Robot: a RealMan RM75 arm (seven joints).
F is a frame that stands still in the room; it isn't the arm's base.
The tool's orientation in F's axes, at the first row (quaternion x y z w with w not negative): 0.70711 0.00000 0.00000 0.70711
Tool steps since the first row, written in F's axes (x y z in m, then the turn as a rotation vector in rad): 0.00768 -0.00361 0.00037 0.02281 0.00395 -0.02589; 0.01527 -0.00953 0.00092 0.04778 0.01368 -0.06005; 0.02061 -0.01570 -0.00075 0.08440 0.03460 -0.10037; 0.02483 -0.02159 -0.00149 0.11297 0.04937 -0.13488; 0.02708 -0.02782 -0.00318 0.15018 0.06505 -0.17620; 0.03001 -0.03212 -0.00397 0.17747 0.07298 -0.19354; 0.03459 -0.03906 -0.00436 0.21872 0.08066 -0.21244
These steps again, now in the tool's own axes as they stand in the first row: 0.00768 0.00037 0.00361 0.02281 -0.02589 -0.00395; 0.01527 0.00092 0.00953 0.04778 -0.06005 -0.01368; 0.02061 -0.00075 0.01570 0.08440 -0.10037 -0.03460; 0.02483 -0.00149 0.02159 0.11297 -0.13488 -0.04937; 0.02708 -0.00318 0.02782 0.15018 -0.17620 -0.06505; 0.03001 -0.00397 0.03212 0.17747 -0.19354 -0.07298; 0.03459 -0.00436 0.03906 0.21872 -0.21244 -0.08066
